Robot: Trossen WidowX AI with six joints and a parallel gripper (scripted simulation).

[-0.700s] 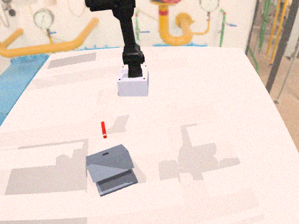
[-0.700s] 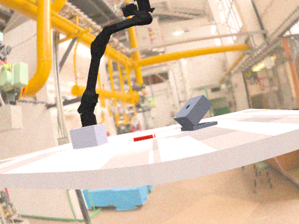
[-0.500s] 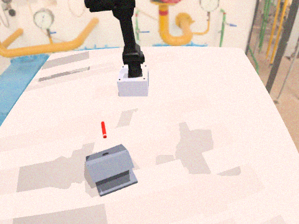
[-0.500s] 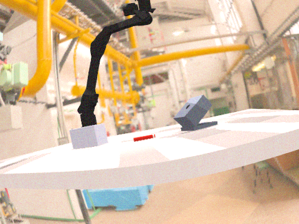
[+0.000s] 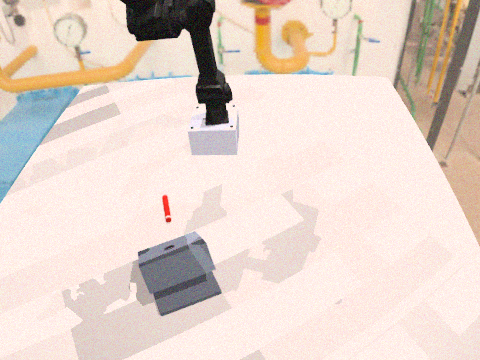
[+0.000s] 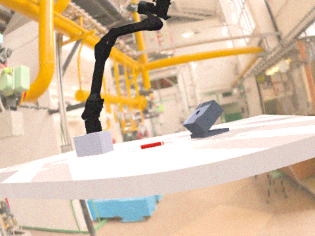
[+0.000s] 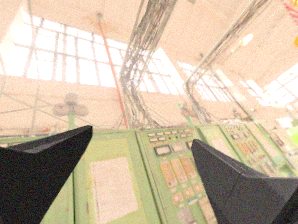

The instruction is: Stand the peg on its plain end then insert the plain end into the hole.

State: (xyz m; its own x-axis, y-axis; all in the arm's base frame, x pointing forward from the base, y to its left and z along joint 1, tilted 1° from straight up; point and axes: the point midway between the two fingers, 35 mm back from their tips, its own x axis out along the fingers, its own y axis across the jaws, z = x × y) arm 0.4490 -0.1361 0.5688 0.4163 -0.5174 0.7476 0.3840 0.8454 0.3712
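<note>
My gripper tip is now 19 cm past the red peg, 3 cm to the right of it and 68 cm above it. Also, from my gripper tip: foot plate (7 cm to the left, 68 cm below); then grey sloped panel (1 cm behind, 6 cm to the left, 62 cm below).
</note>
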